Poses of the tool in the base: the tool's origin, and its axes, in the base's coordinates. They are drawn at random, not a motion.
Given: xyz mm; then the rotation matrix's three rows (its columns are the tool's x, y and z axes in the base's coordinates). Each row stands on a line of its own.
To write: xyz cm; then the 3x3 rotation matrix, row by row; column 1 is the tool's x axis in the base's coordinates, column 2 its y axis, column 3 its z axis. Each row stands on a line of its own. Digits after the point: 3 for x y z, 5 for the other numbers.
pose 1, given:
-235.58 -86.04 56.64
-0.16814 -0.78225 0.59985
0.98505 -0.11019 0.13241
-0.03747 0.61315 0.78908
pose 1, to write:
-23.558 -8.604 5.664
-0.16814 -0.78225 0.59985
0.98505 -0.11019 0.13241
-0.03747 0.61315 0.78908

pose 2, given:
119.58 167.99 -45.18
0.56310 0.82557 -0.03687
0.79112 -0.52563 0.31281
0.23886 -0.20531 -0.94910
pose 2, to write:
11.958 16.799 -4.518
0.56310 0.82557 -0.03687
0.79112 -0.52563 0.31281
0.23886 -0.20531 -0.94910

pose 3, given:
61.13 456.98 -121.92
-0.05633 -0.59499 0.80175
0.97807 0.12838 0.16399
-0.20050 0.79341 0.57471
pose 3, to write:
6.113 45.698 -12.192
-0.05633 -0.59499 0.80175
0.97807 0.12838 0.16399
-0.20050 0.79341 0.57471

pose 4, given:
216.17 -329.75 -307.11
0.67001 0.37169 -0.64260
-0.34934 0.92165 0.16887
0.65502 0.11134 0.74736
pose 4, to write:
21.617 -32.975 -30.711
0.67001 0.37169 -0.64260
-0.34934 0.92165 0.16887
0.65502 0.11134 0.74736

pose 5, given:
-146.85 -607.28 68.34
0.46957 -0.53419 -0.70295
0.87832 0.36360 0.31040
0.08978 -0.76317 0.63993
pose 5, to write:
-14.685 -60.728 6.834
0.46957 -0.53419 -0.70295
0.87832 0.36360 0.31040
0.08978 -0.76317 0.63993

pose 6, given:
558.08 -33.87 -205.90
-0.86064 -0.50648 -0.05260
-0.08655 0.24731 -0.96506
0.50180 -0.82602 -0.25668
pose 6, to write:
55.808 -3.387 -20.590
-0.86064 -0.50648 -0.05260
-0.08655 0.24731 -0.96506
0.50180 -0.82602 -0.25668

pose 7, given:
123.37 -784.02 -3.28
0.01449 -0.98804 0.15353
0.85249 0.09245 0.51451
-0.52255 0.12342 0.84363
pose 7, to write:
12.337 -78.402 -0.328
0.01449 -0.98804 0.15353
0.85249 0.09245 0.51451
-0.52255 0.12342 0.84363

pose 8, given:
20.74 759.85 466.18
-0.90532 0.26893 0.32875
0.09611 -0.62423 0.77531
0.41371 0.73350 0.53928
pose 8, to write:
2.074 75.985 46.618
-0.90532 0.26893 0.32875
0.09611 -0.62423 0.77531
0.41371 0.73350 0.53928

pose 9, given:
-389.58 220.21 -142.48
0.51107 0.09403 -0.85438
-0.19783 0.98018 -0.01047
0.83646 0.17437 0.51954
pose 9, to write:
-38.958 22.021 -14.248
0.51107 0.09403 -0.85438
-0.19783 0.98018 -0.01047
0.83646 0.17437 0.51954

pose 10, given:
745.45 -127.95 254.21
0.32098 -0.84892 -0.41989
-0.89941 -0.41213 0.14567
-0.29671 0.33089 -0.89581
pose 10, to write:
74.545 -12.795 25.421
0.32098 -0.84892 -0.41989
-0.89941 -0.41213 0.14567
-0.29671 0.33089 -0.89581

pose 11, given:
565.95 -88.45 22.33
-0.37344 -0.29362 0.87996
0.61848 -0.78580 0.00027
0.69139 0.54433 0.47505
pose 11, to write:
56.595 -8.845 2.233
-0.37344 -0.29362 0.87996
0.61848 -0.78580 0.00027
0.69139 0.54433 0.47505

